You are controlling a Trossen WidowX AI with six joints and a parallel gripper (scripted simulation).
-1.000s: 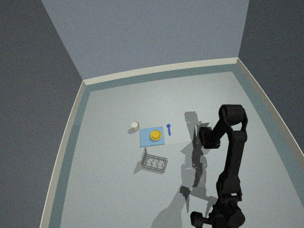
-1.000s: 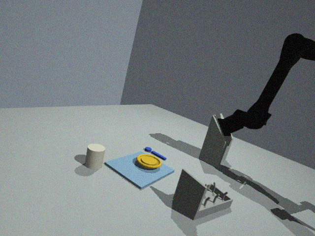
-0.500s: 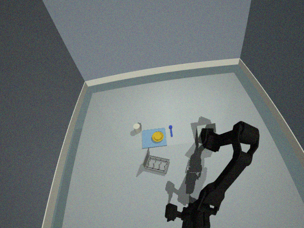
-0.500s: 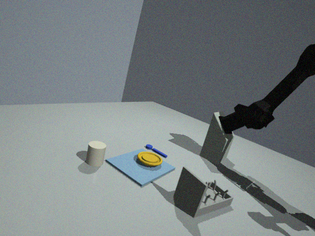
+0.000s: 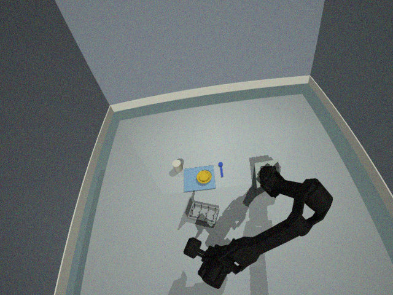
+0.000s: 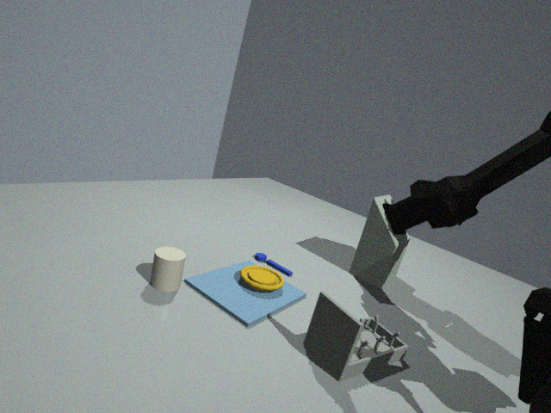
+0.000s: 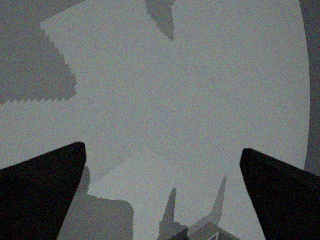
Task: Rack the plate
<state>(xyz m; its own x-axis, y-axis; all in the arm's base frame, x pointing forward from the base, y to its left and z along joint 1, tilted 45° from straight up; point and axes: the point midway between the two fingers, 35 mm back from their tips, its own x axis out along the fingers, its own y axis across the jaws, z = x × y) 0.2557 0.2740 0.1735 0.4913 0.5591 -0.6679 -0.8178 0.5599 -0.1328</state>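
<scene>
Now: gripper tip 380 mm to the left of the yellow plate and 40 mm above it. The rest, counted from my gripper tip: light blue mat (380 mm to the right, 50 mm below, 30 mm ahead); then blue spoon (440 mm to the right, 80 mm behind, 50 mm below); then grey dish rack (200 mm to the right, 30 mm below).
</scene>
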